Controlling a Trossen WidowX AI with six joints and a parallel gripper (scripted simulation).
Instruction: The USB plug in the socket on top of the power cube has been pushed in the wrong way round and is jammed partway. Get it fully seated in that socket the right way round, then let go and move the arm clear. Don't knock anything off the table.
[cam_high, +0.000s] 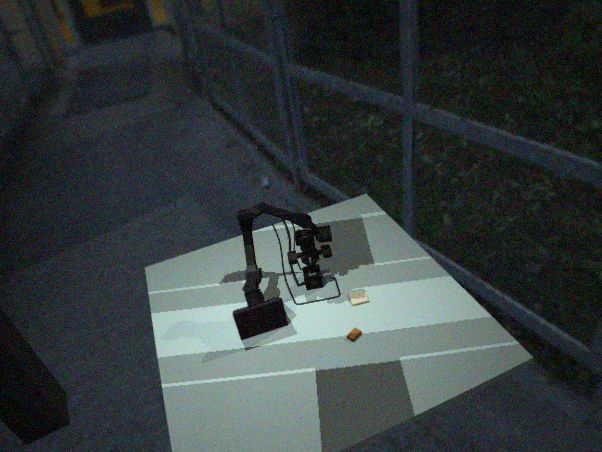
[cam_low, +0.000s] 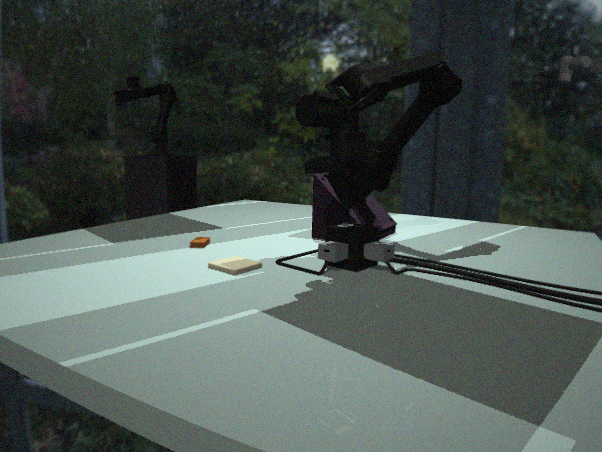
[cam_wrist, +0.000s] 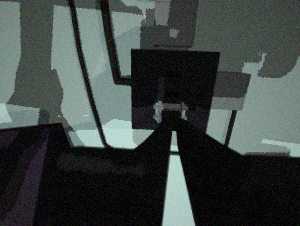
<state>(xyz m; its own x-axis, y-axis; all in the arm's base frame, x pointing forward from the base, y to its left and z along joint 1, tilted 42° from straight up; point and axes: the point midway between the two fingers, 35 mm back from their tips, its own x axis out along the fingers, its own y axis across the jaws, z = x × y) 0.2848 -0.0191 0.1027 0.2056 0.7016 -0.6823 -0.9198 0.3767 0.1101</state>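
Right now the USB plug is 2 cm below my gripper tip. Round my gripper tip: small orange block (1 cm behind, 35 cm to the right, 10 cm below); then beige pad (12 cm ahead, 19 cm to the right, 10 cm below); then USB socket (4 cm below).
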